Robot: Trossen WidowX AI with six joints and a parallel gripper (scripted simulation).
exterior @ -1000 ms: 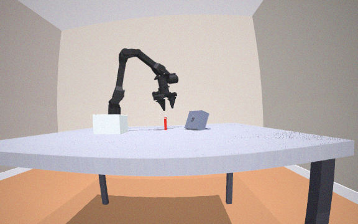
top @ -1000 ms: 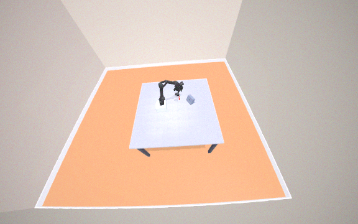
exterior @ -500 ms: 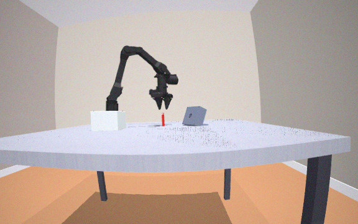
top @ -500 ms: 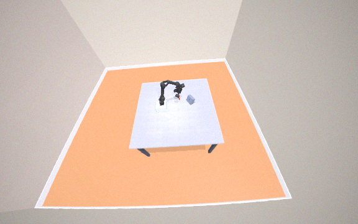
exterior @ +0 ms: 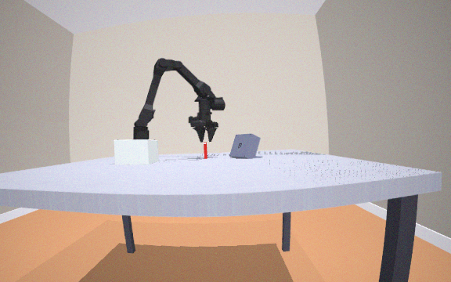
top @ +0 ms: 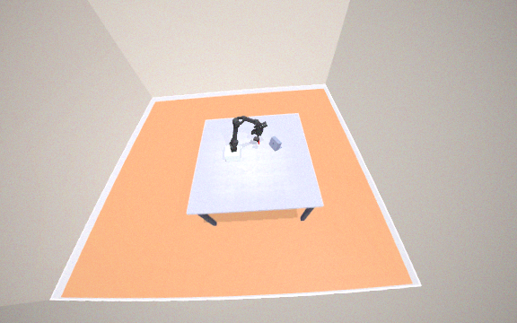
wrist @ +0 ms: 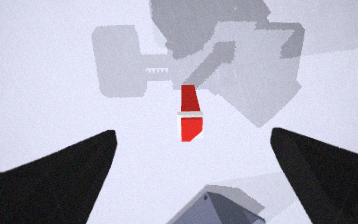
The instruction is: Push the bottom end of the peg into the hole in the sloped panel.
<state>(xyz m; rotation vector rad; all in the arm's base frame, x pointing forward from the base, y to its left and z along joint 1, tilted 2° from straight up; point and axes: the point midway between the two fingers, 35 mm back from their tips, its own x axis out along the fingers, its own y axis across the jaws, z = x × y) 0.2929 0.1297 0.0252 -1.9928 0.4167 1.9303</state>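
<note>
My gripper tip is 20 mm above the red peg. Round my gripper tip: grey sloped panel 180 mm ahead, 70 mm to the right, 30 mm below.
</note>
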